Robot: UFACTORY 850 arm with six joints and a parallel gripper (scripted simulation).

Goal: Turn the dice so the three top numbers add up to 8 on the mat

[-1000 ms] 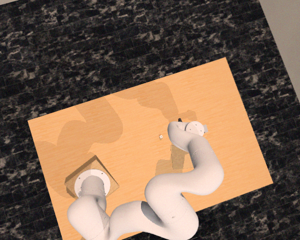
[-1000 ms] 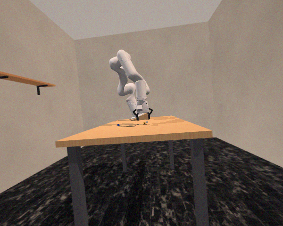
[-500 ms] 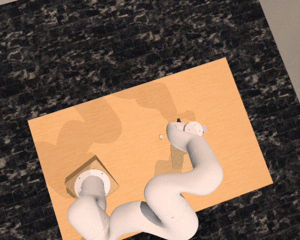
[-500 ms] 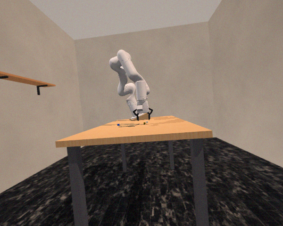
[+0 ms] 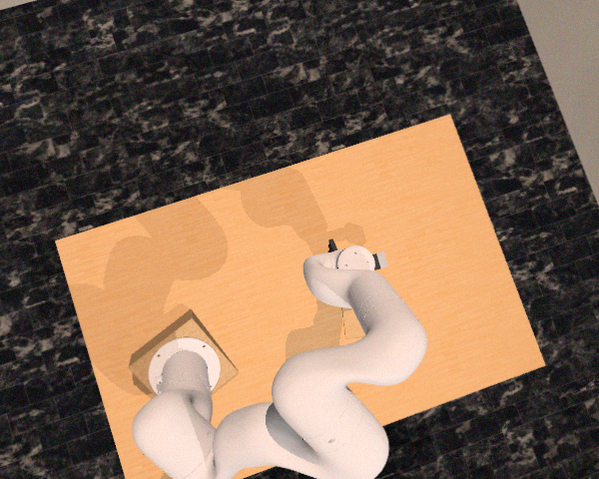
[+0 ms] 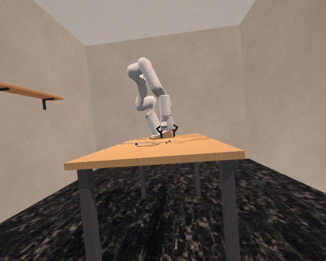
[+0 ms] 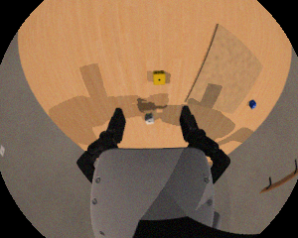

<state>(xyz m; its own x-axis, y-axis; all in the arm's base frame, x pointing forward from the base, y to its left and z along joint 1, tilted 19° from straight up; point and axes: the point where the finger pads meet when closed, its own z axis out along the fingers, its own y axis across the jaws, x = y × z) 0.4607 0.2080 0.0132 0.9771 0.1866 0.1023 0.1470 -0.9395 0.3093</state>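
The white die lies 4 cm behind my hand and 4 cm below it. From my hand the other things lie so: tan mat (7 cm ahead, 13 cm to the right, 4 cm below); then blue die (4 cm ahead, 25 cm to the right, 4 cm below); then yellow die (4 cm ahead, 4 cm below).
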